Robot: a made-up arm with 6 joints.
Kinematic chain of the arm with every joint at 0, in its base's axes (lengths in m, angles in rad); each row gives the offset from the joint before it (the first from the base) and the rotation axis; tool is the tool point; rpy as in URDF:
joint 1: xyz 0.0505 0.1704 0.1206 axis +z
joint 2: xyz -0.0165 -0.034 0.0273 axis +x
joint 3: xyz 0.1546 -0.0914 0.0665 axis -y
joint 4: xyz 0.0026 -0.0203 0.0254 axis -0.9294 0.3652 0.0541
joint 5: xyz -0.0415 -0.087 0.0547 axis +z
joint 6: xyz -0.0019 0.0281 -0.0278 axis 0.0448 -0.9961 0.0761
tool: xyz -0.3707 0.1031 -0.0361 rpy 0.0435 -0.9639 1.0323
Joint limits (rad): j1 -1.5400..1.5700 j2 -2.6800..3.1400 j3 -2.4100..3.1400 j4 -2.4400..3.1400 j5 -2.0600..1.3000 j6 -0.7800..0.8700
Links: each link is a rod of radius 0.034 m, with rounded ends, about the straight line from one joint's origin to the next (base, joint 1, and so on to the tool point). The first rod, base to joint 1, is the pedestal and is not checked.
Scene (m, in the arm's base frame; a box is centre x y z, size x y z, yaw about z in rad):
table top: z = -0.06
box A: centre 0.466 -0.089 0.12 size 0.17 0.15 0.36 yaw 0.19
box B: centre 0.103 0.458 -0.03 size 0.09 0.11 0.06 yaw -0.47
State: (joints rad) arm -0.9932 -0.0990 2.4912 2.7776 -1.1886 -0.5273
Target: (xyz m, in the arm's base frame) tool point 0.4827 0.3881 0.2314
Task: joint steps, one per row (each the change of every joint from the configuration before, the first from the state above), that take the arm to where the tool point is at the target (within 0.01 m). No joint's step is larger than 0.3 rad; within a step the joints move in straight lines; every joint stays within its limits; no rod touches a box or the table.
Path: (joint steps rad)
1: 0.2623 -0.1510 0.1064 0.0160 -0.0359 0.0088
2: 0.2623 -0.1509 0.1064 0.0160 -0.0359 0.0088
3: 0.2623 -0.1510 0.1064 0.0160 -0.0359 0.0089
4: 0.2623 -0.1510 0.1064 0.0161 -0.0359 0.0088
5: 0.2623 -0.1510 0.1064 0.0160 -0.0359 0.0088
6: 0.0411 0.1631 -0.1237 -0.0496 0.2952 -0.0682
7: 0.0411 0.1630 -0.1238 -0.0495 0.2952 -0.0683
8: 0.0410 0.1630 -0.1237 -0.0496 0.2951 -0.0683

